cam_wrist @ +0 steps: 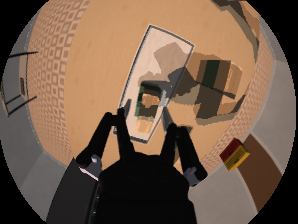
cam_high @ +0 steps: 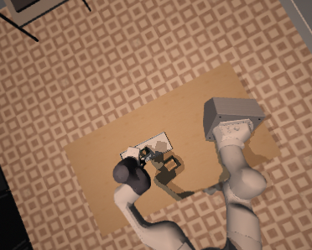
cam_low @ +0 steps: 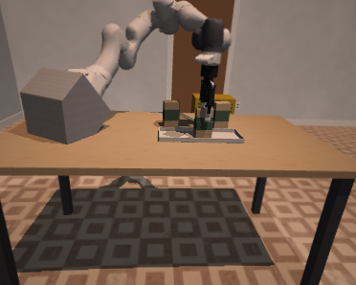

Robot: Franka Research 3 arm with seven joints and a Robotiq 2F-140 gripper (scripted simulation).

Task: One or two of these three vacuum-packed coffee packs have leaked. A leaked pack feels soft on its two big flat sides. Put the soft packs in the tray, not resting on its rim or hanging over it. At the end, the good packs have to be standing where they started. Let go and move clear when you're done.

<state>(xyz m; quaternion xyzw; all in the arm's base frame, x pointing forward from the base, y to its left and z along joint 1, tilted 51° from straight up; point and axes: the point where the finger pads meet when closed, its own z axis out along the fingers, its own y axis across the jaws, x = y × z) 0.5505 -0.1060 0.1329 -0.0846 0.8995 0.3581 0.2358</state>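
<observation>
Right now my hand is 2 cm past the white tray and 12 cm above it.
</observation>
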